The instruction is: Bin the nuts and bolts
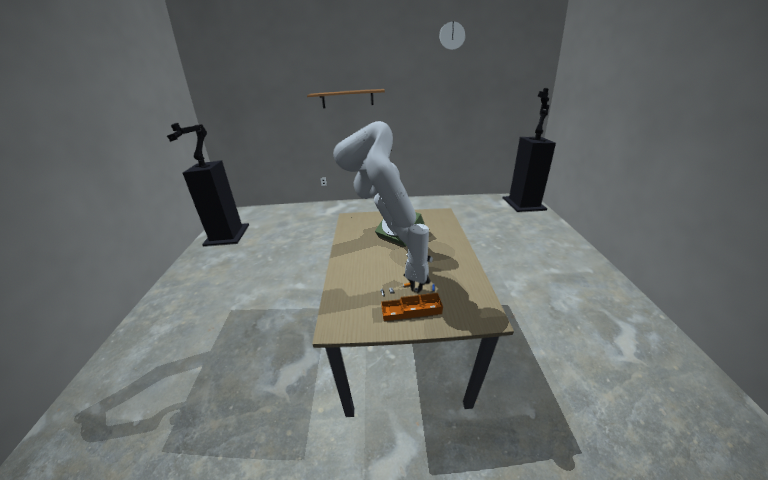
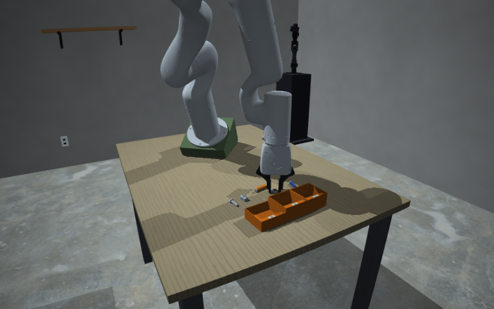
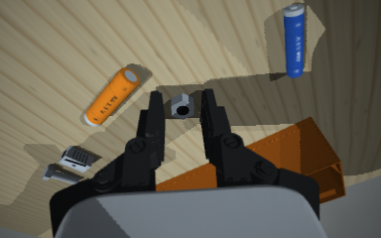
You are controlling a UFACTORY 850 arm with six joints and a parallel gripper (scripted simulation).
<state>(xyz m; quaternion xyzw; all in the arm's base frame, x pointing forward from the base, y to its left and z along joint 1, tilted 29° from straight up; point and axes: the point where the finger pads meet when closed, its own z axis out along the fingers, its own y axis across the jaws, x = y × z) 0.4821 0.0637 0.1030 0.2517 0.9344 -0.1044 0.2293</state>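
Now: the silver hex nut 20 mm below my hand. From my hand the other things lie so: blue cylinder (80 mm to the left, 20 mm below); grey sharpener-like block (10 mm behind, 120 mm to the right, 20 mm below); orange cylinder (40 mm behind, 30 mm to the right, 20 mm below).
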